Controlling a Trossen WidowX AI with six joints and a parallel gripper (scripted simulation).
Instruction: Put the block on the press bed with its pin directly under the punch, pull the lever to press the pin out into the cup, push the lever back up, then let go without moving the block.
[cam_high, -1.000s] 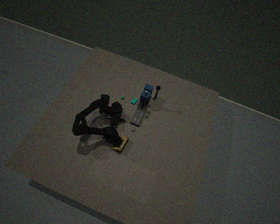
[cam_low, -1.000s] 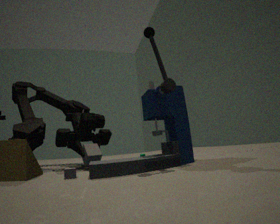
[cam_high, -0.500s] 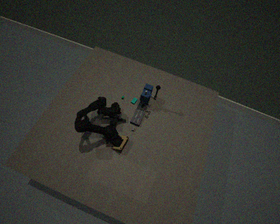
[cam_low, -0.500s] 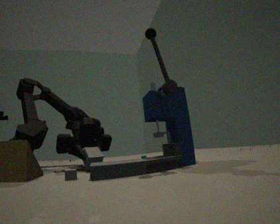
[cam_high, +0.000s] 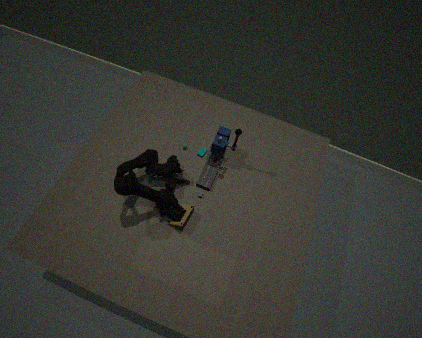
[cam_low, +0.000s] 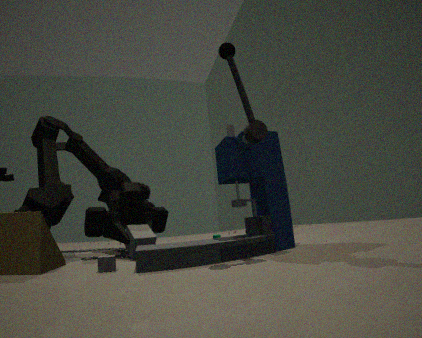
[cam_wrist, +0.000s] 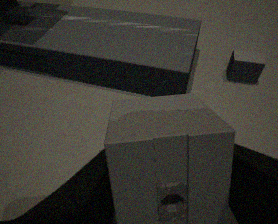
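Now: gripper tip 1 cm above the pale round pin. The rest, counted from my gripper tip: teal block (20 cm ahead, 2 cm below); dark lever (18 cm ahead, 15 cm to the right, 24 cm above); thin punch (18 cm ahead, 9 cm to the right, 12 cm above).
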